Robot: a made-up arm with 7 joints.
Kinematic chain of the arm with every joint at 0, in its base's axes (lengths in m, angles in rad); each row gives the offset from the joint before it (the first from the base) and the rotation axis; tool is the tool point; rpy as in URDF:
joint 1: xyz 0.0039 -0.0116 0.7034 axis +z
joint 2: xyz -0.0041 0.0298 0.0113 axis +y
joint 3: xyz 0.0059 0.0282 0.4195 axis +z
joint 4: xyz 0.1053 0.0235 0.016 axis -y
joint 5: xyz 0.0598 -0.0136 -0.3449 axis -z
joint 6: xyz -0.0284 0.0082 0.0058 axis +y
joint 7: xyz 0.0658 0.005 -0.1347 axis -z
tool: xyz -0.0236 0.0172 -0.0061 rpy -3.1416 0 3.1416
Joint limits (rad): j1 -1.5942..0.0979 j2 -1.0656..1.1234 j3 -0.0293..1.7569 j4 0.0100..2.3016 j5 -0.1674..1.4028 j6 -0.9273..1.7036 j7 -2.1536..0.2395
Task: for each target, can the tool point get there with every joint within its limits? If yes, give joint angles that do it. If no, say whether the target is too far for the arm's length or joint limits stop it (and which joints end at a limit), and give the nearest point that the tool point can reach.
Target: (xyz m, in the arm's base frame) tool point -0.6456 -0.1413 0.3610
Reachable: no: joint limits stop it (at a limit: joint 1, joint 3, joint 4, joint 6) | nearest point -0.1990 0.1214 0.6149 | short by 0.577 m
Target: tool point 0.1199 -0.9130 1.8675
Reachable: no: too far | nearest point 0.0983 -0.5804 1.4434 | short by 0.539 m
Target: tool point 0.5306 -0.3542 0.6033
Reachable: yes | joints -0.9205 0.6271 0.2219 1.0455 0.9506 0.1274 -0.1785
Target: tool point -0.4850 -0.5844 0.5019
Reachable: no: joint limits stop it (at a limit: joint 1, joint 3, joint 5, joint 6, joint 7) | nearest point -0.0798 -0.5954 0.5014 | short by 0.405 m
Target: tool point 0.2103 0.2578 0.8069
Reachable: yes | joints -0.7739 0.4467 1.2405 0.3384 1.1218 1.4582 -0.5219
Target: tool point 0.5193 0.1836 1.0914
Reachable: yes | joints -1.2540 -0.8207 0.9572 1.2073 0.7951 0.6543 -0.8638
